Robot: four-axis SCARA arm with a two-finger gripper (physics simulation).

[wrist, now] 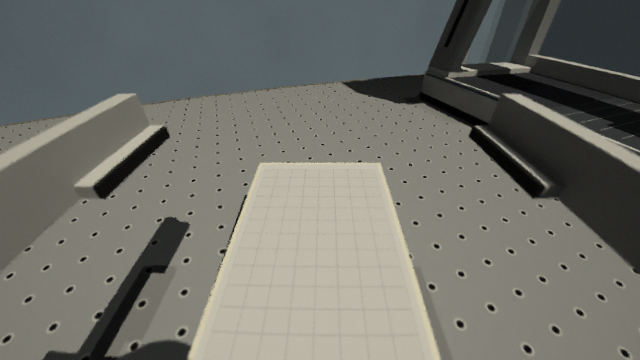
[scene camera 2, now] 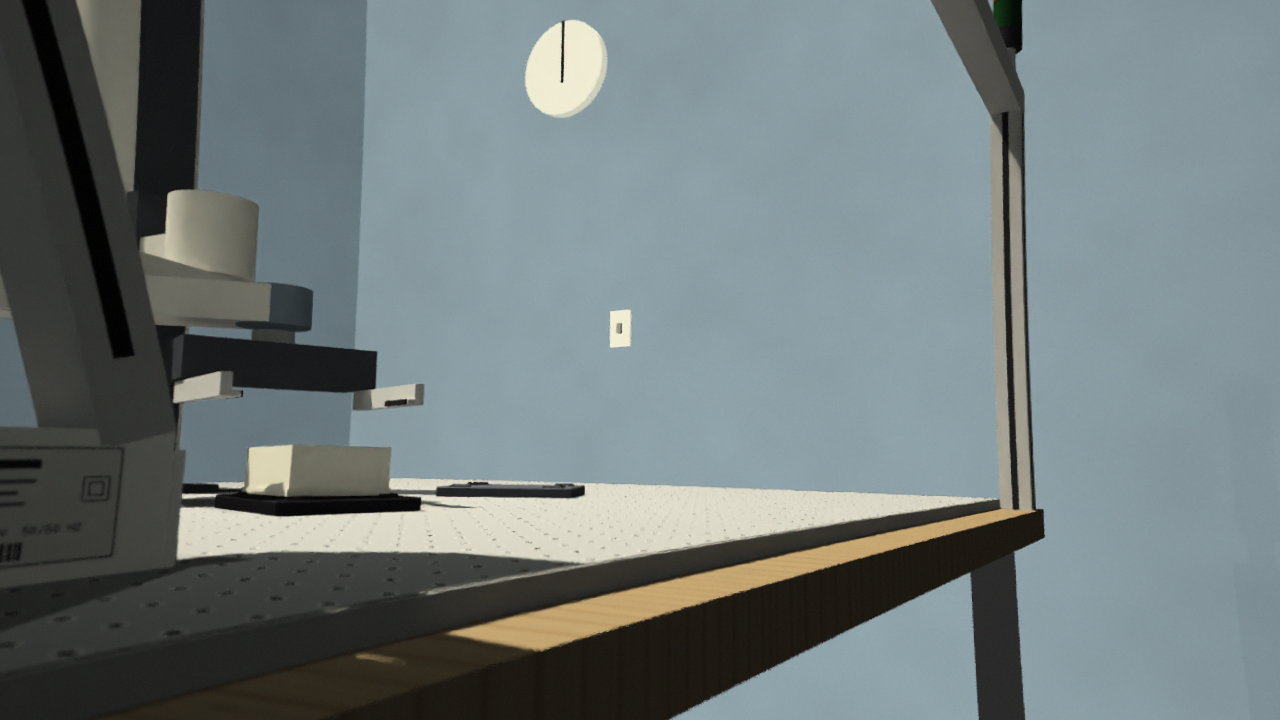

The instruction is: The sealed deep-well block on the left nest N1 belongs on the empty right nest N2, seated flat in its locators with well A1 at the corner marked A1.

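Places are measured from the arm's base along level axes (x ahead, y left, z up), in centimetres.
Where they show: gripper, fingertip midpoint: (wrist: 319,112) (scene camera 2: 330,389).
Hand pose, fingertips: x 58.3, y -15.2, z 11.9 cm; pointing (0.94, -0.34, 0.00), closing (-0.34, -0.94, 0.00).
Things, the pixels of their top centre, and the offset from my fingertips. "spot": a spot on its surface instead. Level surfaces: height alone.
- sealed deep-well block at its top centre: (wrist: 317,231) (scene camera 2: 318,445) dx -2.3, dy +0.9, dz -5.0 cm
- black nest at a spot on its surface: (scene camera 2: 358,505) spot: dx +5.6, dy -1.2, dz -9.9 cm
- low dark plate at its top centre: (scene camera 2: 514,483) dx -6.7, dy +34.5, dz -9.1 cm
- perforated deck at its surface level: dz -10.6 cm
- pale labelled housing at a spot on its surface: (scene camera 2: 147,501) spot: dx +26.7, dy -31.2, dz -7.8 cm
The sealed deep-well block (scene camera 2: 331,471) (wrist: 320,260), cream with a gridded top, rests on a black nest (scene camera 2: 358,505) in the scene view. It looks level. The block hides most of that nest in the wrist view, and no N1, N2 or A1 mark can be read. My gripper (scene camera 2: 313,394) (wrist: 319,112) is open and empty above the block, its fingers spread well wider than the block on both sides. In the scene view there is a visible gap between the fingers and the block's top.
A low dark plate (scene camera 2: 510,490) lies farther right on the perforated deck (scene camera 2: 680,514) (wrist: 310,125). A pale labelled housing (scene camera 2: 147,501) stands at the near left. A framed unit (wrist: 462,95) stands at upper right in the wrist view. An upright post (scene camera 2: 1011,313) rises at the deck's far corner.
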